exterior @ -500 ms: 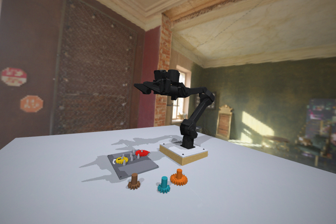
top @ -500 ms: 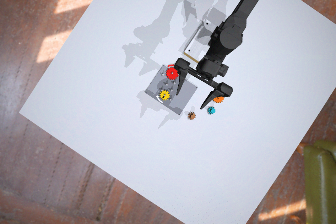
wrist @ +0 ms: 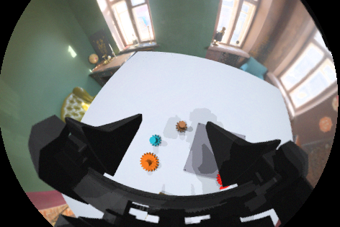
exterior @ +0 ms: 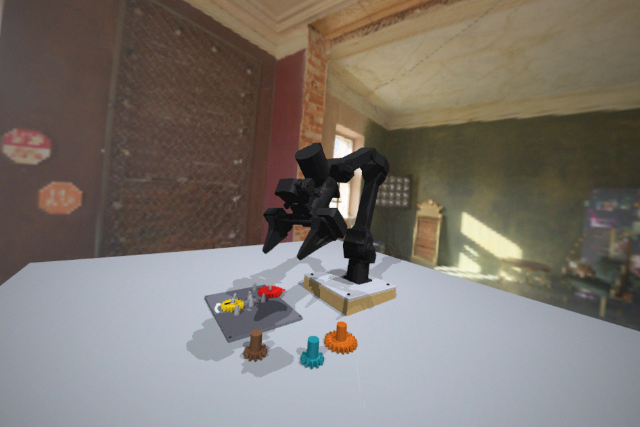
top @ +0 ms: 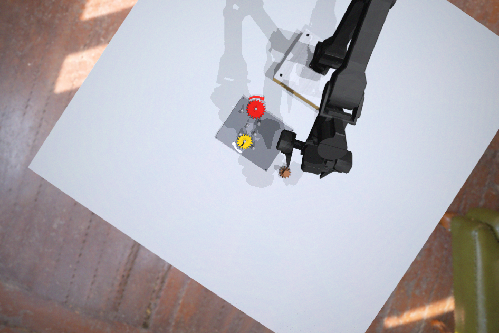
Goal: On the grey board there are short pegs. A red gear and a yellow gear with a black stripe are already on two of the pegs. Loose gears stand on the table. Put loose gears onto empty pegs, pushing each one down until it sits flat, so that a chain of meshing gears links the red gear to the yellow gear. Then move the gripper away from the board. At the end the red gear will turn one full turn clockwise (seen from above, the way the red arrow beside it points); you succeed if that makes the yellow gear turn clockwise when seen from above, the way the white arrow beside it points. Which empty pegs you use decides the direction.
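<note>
My gripper tip is now 17 cm above the orange gear, 12 cm past it and 5 cm to the right of it. Round my gripper tip: brown gear (17 cm below, 3 cm ahead, 1 cm to the right); teal gear (17 cm below, 6 cm to the left, 4 cm behind); yellow gear (19 cm to the right, 16 cm below, 1 cm ahead).
</note>
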